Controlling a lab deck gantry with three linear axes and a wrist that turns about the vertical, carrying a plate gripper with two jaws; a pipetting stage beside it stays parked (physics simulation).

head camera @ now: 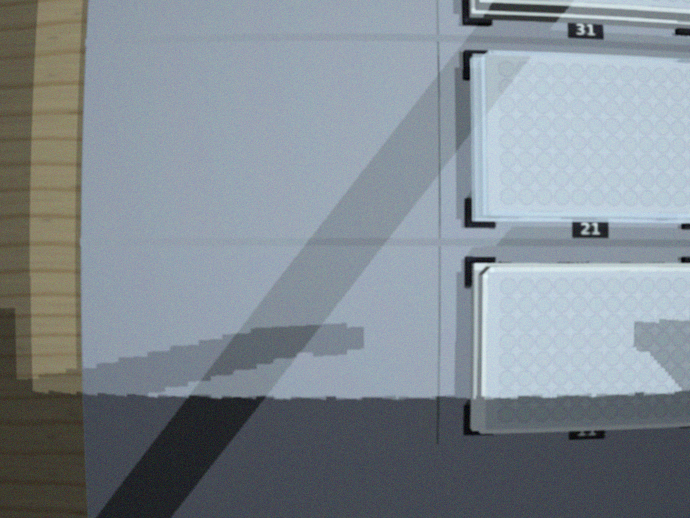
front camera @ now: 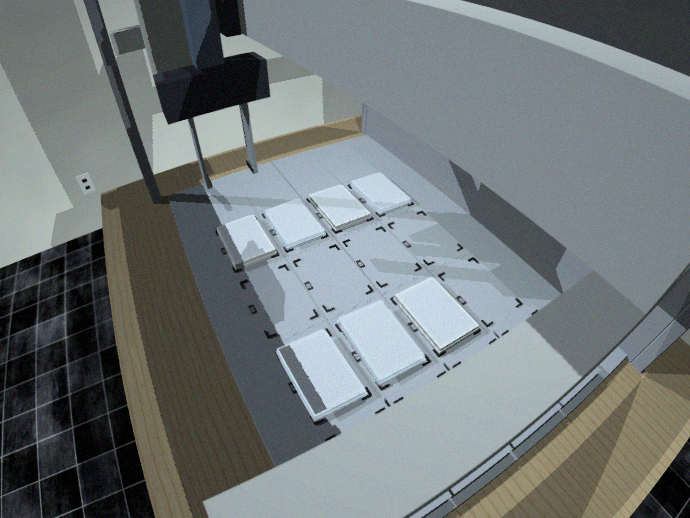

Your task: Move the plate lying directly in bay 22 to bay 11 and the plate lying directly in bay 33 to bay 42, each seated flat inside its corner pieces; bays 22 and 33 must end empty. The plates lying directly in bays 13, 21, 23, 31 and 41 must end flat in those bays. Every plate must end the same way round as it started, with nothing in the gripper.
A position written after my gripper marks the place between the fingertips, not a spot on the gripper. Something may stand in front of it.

I see my gripper (front camera: 230, 175), a bay 11 (head camera: 455, 298), a bay 12 (front camera: 283, 306), a bay 22 (front camera: 337, 282) and a bay 42 (front camera: 430, 241).
